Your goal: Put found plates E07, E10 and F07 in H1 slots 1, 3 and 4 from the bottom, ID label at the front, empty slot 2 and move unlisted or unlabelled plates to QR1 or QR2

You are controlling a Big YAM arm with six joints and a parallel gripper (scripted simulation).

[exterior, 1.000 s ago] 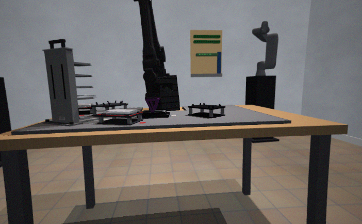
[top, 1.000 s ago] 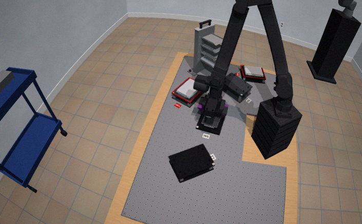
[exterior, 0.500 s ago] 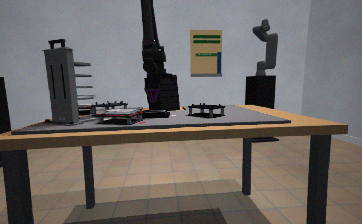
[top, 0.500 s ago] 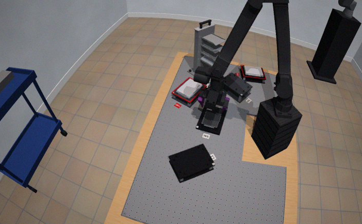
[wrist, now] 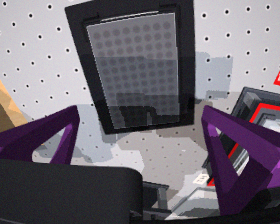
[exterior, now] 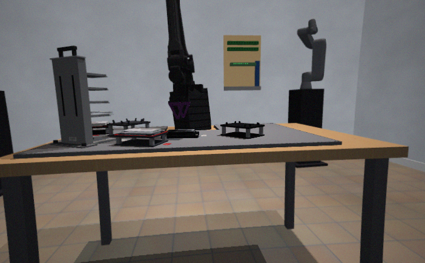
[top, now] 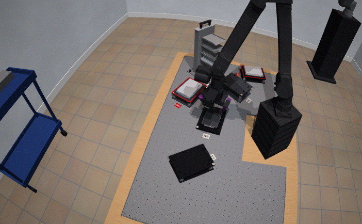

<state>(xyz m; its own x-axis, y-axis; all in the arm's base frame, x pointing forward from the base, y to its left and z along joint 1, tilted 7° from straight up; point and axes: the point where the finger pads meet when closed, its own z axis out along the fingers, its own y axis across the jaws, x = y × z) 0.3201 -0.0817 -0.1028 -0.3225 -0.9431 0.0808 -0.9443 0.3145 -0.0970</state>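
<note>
Right now my hand is 70 mm above the dark plate. Also, from my hand: H1 deck label: 250 mm to the right, 90 mm below, 40 mm ahead; then N6 deck label: 100 mm to the left, 90 mm below, 20 mm ahead; then red-rimmed quarantine nest: 160 mm to the right, 140 mm ahead, 60 mm below.
</note>
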